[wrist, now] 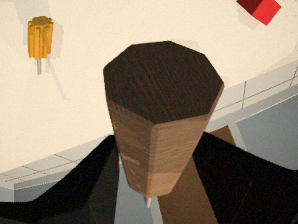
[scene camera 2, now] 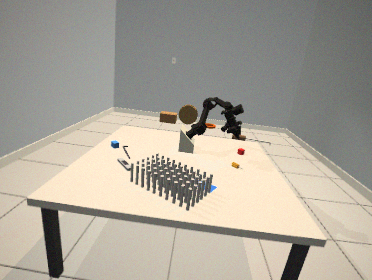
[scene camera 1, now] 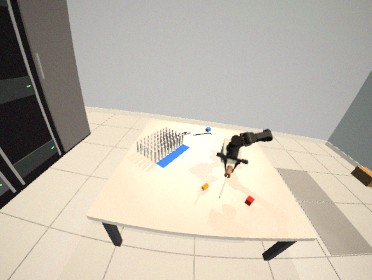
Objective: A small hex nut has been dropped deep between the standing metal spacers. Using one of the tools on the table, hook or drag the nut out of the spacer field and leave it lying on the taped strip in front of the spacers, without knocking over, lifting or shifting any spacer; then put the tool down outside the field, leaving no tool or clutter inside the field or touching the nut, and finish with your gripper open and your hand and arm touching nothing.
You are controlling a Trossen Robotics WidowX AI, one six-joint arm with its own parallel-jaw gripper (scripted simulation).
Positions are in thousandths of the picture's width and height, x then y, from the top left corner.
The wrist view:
my gripper: 518,623
orange-handled tool: 136,127
